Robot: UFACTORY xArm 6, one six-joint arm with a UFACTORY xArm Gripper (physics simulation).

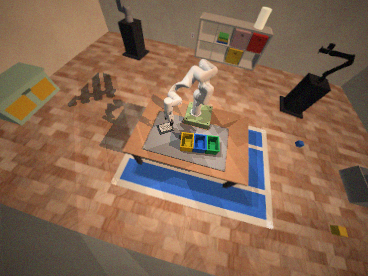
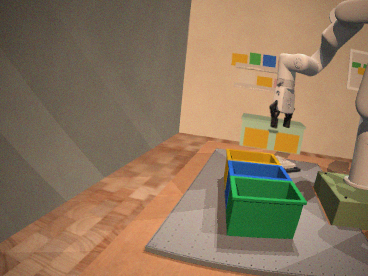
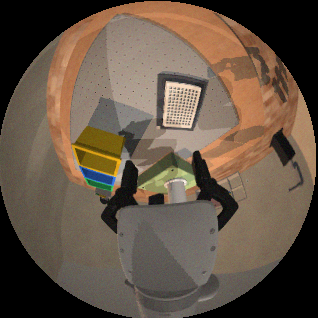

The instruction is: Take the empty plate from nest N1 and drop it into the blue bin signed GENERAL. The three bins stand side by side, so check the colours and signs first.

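Places are measured from the arm's base along level axes (x ahead, y left, z up), in centimetres.
Where they show: gripper, fingertip midpoint: (image 1: 168, 122) (image 2: 280, 127) (image 3: 162, 160); arm's base, origin of the base link: (image 1: 195, 112) (image 2: 359, 183) (image 3: 174, 182).
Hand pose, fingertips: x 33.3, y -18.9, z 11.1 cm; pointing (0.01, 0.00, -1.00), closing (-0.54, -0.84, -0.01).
Observation:
Things, the pixels of their top centre, and the offset from my fingertips. Level surfaces: height alone.
- dark nest, middle of its top: (image 3: 180, 105) dz -15.7, dx -2.4, dy -5.4 cm
- blue bin, middle of its top: (image 2: 258, 170) (image 3: 97, 176) (image 1: 200, 141) dz -7.5, dx +3.0, dy +35.7 cm
- grey board, its level: dz -17.4 cm
- wooden table, its level: dz -18.7 cm
A white plate with a grid of small wells (image 1: 165, 128) (image 2: 285, 163) (image 3: 181, 105) sits in a dark nest (image 3: 161, 102) on the grey board. My gripper (image 1: 170, 123) (image 2: 280, 125) (image 3: 162, 160) is open and empty, and stands above the board at the plate's end, fingers clear of the plate. The blue bin (image 1: 200, 142) (image 2: 257, 171) (image 3: 97, 176) stands between the yellow bin (image 1: 187, 142) (image 2: 251, 156) (image 3: 98, 159) and the green bin (image 1: 213, 144) (image 2: 264, 217) (image 3: 99, 185). The signs on the bins and the nest's label cannot be read.
The grey board (image 1: 210, 161) (image 2: 195, 220) (image 3: 137, 50) lies on the wooden table (image 1: 237, 145). The green arm base (image 1: 198, 119) (image 2: 337, 202) (image 3: 172, 166) stands at the board's edge, beside the bins. A pale green cabinet (image 1: 20, 92) (image 2: 272, 131) stands away from the table.

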